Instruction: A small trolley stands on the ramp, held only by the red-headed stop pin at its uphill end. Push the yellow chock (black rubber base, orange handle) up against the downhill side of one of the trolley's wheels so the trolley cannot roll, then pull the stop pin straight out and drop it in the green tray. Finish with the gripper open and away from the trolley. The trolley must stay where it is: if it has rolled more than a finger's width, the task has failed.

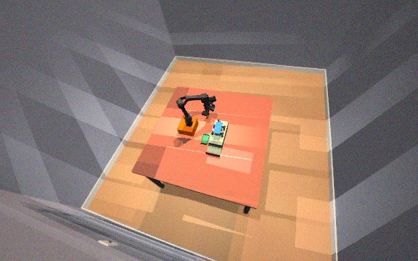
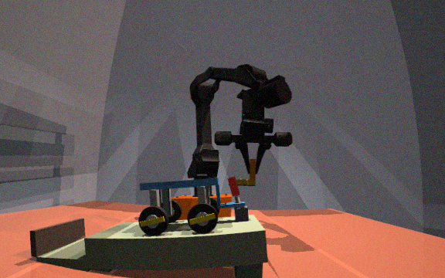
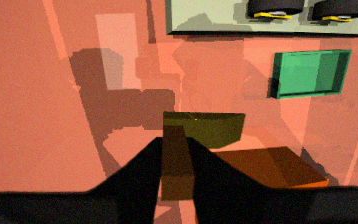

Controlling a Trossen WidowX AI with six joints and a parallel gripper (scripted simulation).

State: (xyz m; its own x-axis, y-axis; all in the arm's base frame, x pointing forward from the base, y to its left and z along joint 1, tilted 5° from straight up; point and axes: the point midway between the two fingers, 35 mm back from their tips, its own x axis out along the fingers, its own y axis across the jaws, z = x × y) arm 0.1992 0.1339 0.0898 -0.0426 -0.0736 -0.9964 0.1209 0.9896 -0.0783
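Now: gripper tip 2 cm to the left of the yellow chock and 1 cm above it. Also, from my gripper tip: stop pin (13 cm ahead, 5 cm to the right, 5 cm below); then grey-green ramp (15 cm to the right, 14 cm ahead, 13 cm below); then blue trolley (14 cm to the right, 14 cm ahead, 6 cm below).
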